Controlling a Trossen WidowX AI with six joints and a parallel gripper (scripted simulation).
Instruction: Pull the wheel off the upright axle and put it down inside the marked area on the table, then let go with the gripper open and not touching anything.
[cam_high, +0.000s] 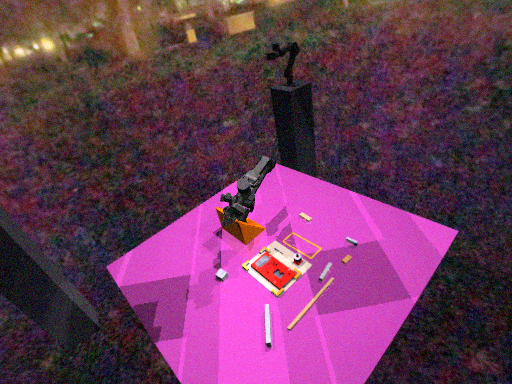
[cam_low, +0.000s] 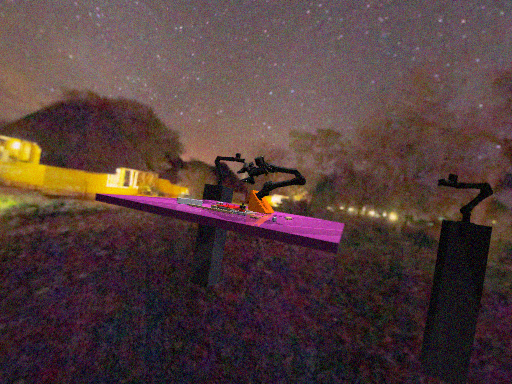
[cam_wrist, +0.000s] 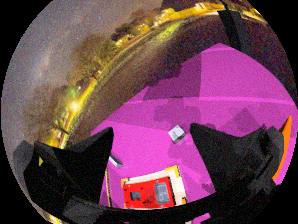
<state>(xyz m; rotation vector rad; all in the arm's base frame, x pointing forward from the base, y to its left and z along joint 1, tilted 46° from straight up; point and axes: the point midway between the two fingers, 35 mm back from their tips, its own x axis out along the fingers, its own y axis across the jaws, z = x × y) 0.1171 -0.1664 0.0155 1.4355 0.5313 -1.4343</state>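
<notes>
Right now my gripper tip is 240 mm short of the grey wheel, 200 mm to the right of it and 200 mm above it. Also, from my gripper tip: upright axle: 240 mm ahead, 200 mm to the left, 210 mm below; then wooden stick: 430 mm ahead, 90 mm to the left, 240 mm below; then grey cube: 40 mm ahead, 110 mm to the right, 230 mm below.
</notes>
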